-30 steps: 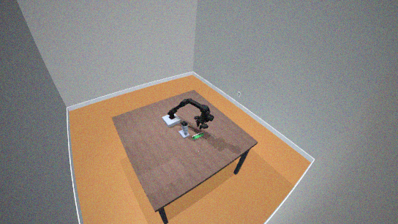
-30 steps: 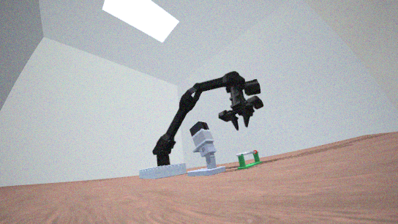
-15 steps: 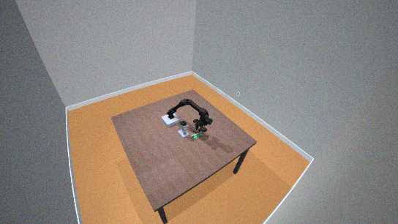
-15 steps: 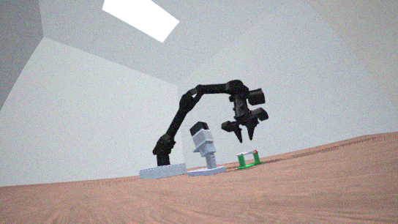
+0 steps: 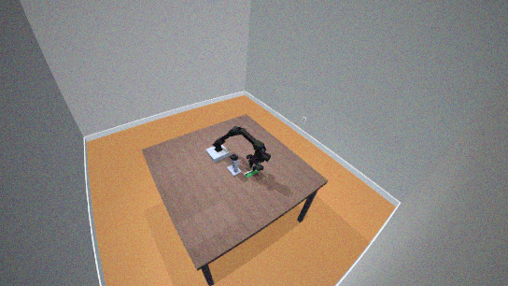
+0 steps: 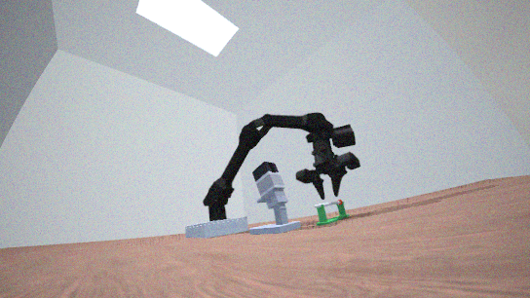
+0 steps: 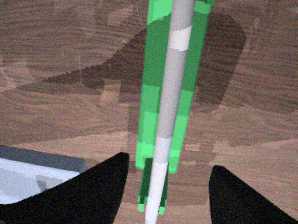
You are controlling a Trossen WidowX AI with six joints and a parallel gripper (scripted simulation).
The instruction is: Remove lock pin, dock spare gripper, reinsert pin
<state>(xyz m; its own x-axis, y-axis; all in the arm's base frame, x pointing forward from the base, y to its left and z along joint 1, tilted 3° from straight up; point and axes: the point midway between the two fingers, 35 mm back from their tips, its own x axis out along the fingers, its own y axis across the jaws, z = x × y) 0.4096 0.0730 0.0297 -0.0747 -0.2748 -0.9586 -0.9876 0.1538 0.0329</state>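
The cradle lies 10 mm to the left of my gripper tip and 40 mm below it. Also, from my gripper tip: spare gripper: 120 mm behind, 90 mm to the right, 60 mm above; grey mount: 120 mm behind, 90 mm to the right, 10 mm below.
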